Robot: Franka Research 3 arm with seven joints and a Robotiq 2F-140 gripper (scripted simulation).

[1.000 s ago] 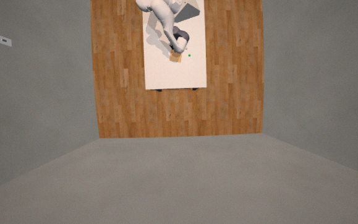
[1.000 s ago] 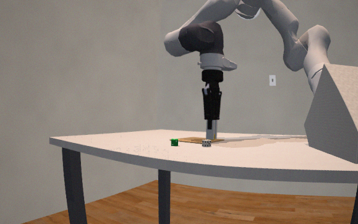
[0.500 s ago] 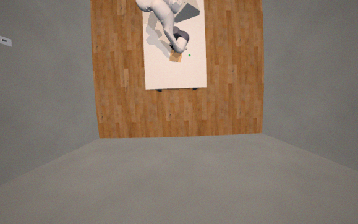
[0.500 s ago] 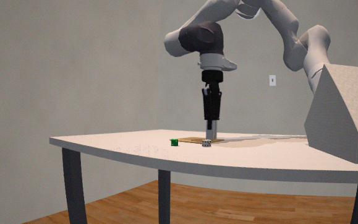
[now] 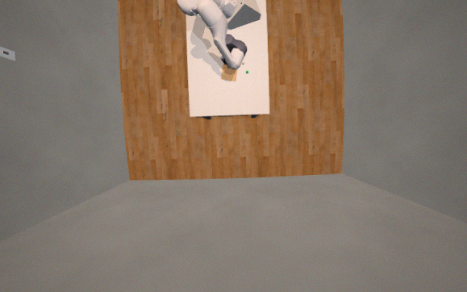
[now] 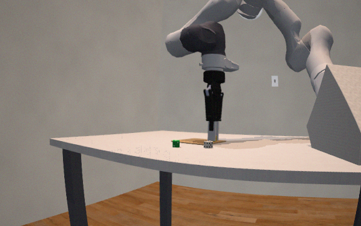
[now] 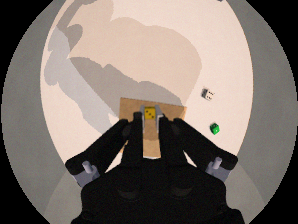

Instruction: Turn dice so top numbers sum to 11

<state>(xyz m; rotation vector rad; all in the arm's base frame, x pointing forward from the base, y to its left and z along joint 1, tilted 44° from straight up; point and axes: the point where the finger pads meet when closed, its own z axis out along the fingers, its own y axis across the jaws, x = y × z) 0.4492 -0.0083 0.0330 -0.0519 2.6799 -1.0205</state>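
My hand is 30 mm above the yellow die. Also, from my hand: white die (30 mm behind, 130 mm to the left, 30 mm below); green die (60 mm ahead, 160 mm to the left, 30 mm below); tan mat (50 mm ahead, 40 mm below).
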